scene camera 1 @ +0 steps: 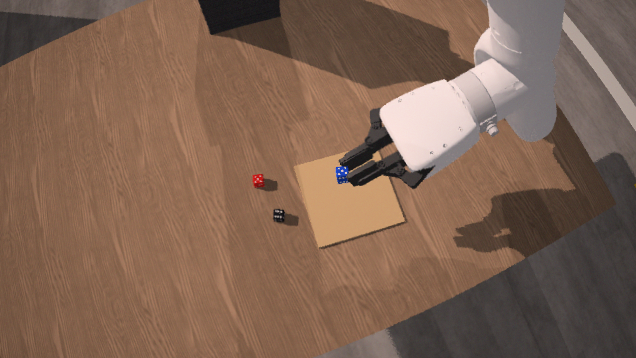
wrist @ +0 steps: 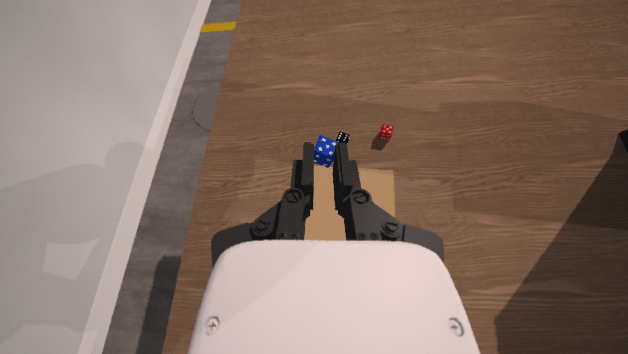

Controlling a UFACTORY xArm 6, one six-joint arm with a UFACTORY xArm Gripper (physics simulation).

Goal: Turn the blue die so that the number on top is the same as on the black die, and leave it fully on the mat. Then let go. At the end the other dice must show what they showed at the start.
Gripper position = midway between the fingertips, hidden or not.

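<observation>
Visible: my gripper (scene camera 1: 346, 173), which also appears in the wrist view (wrist: 323, 156). A tan mat (scene camera 1: 338, 212) is visible as well, with the wrist view giving the mat at (wrist: 324, 223).
</observation>
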